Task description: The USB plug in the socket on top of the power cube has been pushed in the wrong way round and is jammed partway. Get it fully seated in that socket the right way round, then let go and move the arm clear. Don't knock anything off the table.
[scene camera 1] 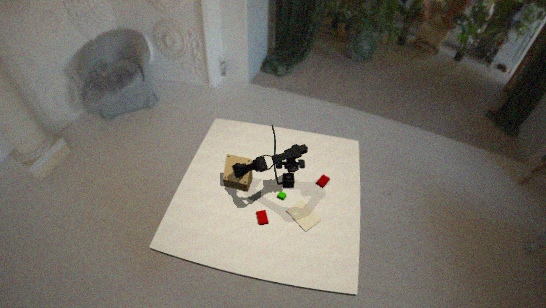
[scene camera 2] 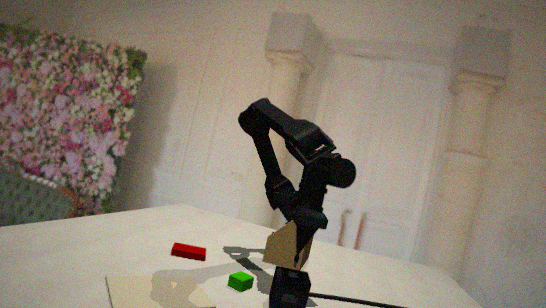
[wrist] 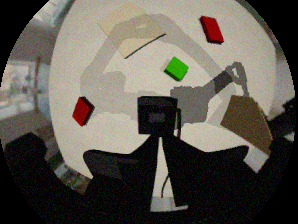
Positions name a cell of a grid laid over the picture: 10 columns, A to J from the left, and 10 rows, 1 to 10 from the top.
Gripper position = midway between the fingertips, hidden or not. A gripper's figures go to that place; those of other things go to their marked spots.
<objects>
My gripper (wrist: F6): 10 cm from the lens. A flat beige plate (wrist: E2) is 28 cm from the lens. A black power cube (wrist: E5): 15 cm from the lens. The marked spots on the black power cube and the flat beige plate are 22 cm apart.
</objects>
